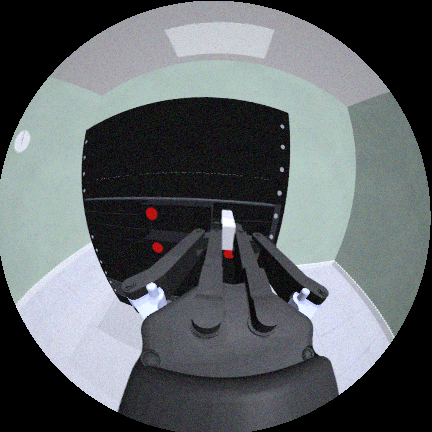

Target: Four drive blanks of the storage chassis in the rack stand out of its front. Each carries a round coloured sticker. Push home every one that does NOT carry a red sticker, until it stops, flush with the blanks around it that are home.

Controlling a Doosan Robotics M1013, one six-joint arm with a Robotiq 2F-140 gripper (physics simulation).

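Observation:
The storage chassis shows as a dark front in the lower part of the rack. One red sticker is at its upper left, on a dark blank. A second red sticker is below it. A third red sticker is partly hidden just under the fingertips. A sticker of another colour does not show; the fingers cover part of the chassis front. My gripper is shut and empty, its pale fingertips in front of the chassis, right of the two left stickers. Contact with a blank cannot be made out.
Dark panels fill the rack above the chassis, with a thin ledge between them. Pale round holes line the rack's side posts. Green walls stand behind and beside it, and a pale floor lies below.

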